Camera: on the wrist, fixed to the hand. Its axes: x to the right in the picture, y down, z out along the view.
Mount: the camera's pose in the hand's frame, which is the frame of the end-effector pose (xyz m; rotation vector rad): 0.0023 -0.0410 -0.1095 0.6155 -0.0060 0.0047
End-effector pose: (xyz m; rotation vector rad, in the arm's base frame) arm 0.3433 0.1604 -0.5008 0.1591 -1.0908 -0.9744
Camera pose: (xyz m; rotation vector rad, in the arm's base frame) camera 0.4073 0.0977 -0.5759 0.6529 -1.3698 -0.6082
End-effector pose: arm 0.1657 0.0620 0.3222 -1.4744 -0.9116 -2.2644
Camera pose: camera 0.0641 0.0227 0.2797 -1.1900 -1.4346 -1.7341
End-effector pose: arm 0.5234 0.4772 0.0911 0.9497 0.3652 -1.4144
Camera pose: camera 0.5196 0.5612 0.0098 1.4361 -0.0927 -1.5556
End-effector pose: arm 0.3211 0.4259 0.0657 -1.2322 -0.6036 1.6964
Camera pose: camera 0.4374 0.4329 0.0561 -0.7826 -0.0586 1.7094
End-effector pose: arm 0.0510 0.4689 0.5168 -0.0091 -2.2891 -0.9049
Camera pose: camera 0.1033 0.3704 0.5522 0.2492 -2.4780 -0.1683
